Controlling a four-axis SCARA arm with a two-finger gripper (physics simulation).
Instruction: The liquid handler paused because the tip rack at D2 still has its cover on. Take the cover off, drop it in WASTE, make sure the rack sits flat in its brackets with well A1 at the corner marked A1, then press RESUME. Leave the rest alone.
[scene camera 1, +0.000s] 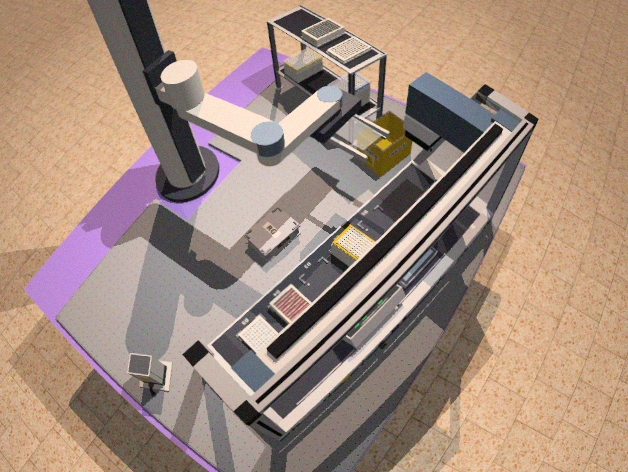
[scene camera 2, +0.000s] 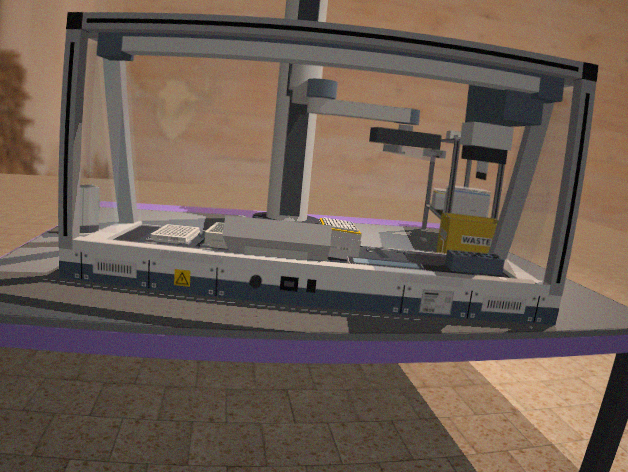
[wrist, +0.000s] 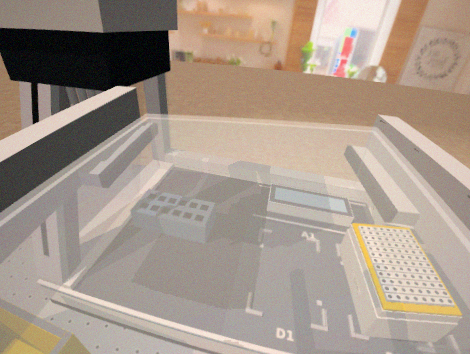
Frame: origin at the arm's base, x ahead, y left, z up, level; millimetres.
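Seen in the pictures: gripper, fingertip midpoint: (scene camera 1: 377, 146) (scene camera 2: 422, 152) (wrist: 253, 121); arm's base at its link origin: (scene camera 1: 187, 174).
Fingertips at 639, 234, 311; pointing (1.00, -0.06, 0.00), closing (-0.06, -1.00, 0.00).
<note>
Offsets run from my fingertips to a thing's top centre, as dx, dy, dz. "pt": to the spot under its first point.
My gripper (scene camera 1: 377, 145) (wrist: 253, 121) is shut on the clear tip-rack cover {-81, +9, +12} (scene camera 1: 350, 130) (wrist: 260, 150), seen through between both fingers. It holds the cover high, beside and partly overlapping the yellow WASTE bin {-74, +208, -163} (scene camera 1: 399, 147) (scene camera 2: 469, 228) in scene view 1; the bin's edge (wrist: 32, 337) shows at the lower left in the wrist view. The uncovered, yellow-edged tip rack (scene camera 1: 353, 242) (scene camera 2: 345, 243) (wrist: 407, 265) stands at D2, right of the D1 brackets. Its exact seating and well A1 are too unclear to tell. The status panel (scene camera 1: 376, 315) has green lamps; RESUME cannot be made out.
A blue-grey gantry head (scene camera 1: 444, 106) (scene camera 2: 486, 134) (wrist: 85, 55) hangs near the bin. A long beam (scene camera 1: 390, 236) crosses above the deck. A shelf unit {pt -158, +324, -72} (scene camera 1: 382, 83) stands behind the bin. The RG box {-198, -274, -242} (scene camera 1: 272, 233), a red-striped rack {+22, -449, -215} (scene camera 1: 290, 303) and a white plate {+0, -571, -232} (scene camera 1: 258, 332) are also there.
</note>
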